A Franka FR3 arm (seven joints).
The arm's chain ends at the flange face. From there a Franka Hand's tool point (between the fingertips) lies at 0.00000 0.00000 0.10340 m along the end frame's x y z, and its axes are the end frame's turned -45 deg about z.
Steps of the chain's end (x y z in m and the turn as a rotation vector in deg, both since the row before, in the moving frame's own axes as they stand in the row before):
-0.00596 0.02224 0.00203 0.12 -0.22 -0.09
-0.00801 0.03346 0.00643 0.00 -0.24 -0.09
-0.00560 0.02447 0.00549 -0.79 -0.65 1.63
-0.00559 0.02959 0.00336 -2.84 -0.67 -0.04
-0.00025 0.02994 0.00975 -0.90 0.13 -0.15
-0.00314 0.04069 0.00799 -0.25 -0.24 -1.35
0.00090 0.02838 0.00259 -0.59 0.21 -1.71
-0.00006 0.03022 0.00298 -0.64 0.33 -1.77
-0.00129 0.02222 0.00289 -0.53 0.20 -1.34
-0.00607 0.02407 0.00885 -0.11 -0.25 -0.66
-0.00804 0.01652 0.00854 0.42 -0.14 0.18
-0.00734 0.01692 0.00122 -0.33 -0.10 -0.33
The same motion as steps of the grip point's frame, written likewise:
-0.02007 0.01108 0.00203 0.24 -0.07 -0.09
-0.02963 0.01769 0.00643 0.17 -0.17 -0.09
-0.02310 0.01350 0.00547 -0.10 -1.02 1.63
-0.02935 0.01974 0.00323 -1.53 -2.48 -0.04
-0.02233 0.02231 0.00974 -0.73 -0.54 -0.15
-0.03162 0.02657 0.00799 -0.01 -0.35 -1.35
-0.01990 0.02173 0.00258 -0.57 -0.27 -1.71
-0.02179 0.02257 0.00297 -0.69 -0.22 -1.77
-0.01703 0.01574 0.00288 -0.52 -0.23 -1.34
-0.02177 0.01255 0.00885 0.10 -0.25 -0.66
-0.01701 0.00528 0.00854 0.40 0.20 0.18
-0.01770 0.00707 0.00122 -0.16 -0.30 -0.33

